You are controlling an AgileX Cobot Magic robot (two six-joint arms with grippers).
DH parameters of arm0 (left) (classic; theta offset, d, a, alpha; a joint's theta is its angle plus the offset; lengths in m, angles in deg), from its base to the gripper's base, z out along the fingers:
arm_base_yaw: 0 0.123 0 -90
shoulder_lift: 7.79 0 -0.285 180
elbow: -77.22 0 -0.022 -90
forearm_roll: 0 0.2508 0 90
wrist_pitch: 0 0 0.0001 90
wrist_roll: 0 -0.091 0 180
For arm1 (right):
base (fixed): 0 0 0 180
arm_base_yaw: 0 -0.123 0 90
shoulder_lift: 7.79 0 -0.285 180
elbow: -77.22 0 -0.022 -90
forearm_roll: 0 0.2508 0 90
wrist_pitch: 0 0 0.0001 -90
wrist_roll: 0 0.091 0 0
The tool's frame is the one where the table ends.
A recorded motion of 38 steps. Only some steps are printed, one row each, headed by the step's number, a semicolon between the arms.
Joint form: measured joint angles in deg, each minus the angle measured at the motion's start. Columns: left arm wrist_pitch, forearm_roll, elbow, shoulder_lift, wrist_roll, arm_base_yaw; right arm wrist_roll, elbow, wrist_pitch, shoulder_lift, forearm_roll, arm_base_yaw.
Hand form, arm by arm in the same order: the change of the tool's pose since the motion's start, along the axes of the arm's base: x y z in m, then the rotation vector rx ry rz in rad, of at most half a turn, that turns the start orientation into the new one. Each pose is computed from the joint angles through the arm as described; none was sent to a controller.
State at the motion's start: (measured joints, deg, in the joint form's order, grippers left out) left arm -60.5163 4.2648 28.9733 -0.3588 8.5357 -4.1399; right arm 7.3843 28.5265 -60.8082 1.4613 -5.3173 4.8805
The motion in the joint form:
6: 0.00 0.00 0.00 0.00 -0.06 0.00; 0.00 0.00 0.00 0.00 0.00 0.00
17: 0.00 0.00 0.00 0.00 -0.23 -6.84; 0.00 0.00 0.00 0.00 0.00 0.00
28: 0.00 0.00 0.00 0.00 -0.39 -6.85; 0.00 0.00 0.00 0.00 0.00 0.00
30: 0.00 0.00 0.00 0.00 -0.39 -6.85; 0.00 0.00 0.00 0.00 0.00 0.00
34: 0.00 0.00 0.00 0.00 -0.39 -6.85; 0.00 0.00 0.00 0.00 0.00 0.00
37: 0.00 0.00 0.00 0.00 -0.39 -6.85; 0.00 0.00 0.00 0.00 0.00 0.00
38: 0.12 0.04 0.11 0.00 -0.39 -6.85; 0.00 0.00 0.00 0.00 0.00 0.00
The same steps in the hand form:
6: 0.0000 0.0000 0.0000 0.0009 0.0000 -0.0005; 0.0000 0.0000 0.0000 0.0000 0.0000 0.0000
17: 0.0008 0.0007 0.0000 0.0036 -0.0002 -0.1211; 0.0000 0.0000 0.0000 0.0000 0.0000 0.0000
28: 0.0008 0.0007 0.0000 0.0061 -0.0004 -0.1225; 0.0000 0.0000 0.0000 0.0000 0.0000 0.0000
30: 0.0008 0.0007 0.0000 0.0061 -0.0004 -0.1225; 0.0000 0.0000 0.0000 0.0000 0.0000 0.0000
34: 0.0008 0.0007 0.0000 0.0061 -0.0004 -0.1225; 0.0000 0.0000 0.0000 0.0000 0.0000 0.0000
37: 0.0008 0.0007 0.0000 0.0061 -0.0004 -0.1225; 0.0000 0.0000 0.0000 0.0000 0.0000 0.0000
38: 0.0007 0.0007 0.0007 0.0062 -0.0044 -0.1223; 0.0000 0.0000 0.0000 0.0000 0.0000 0.0000

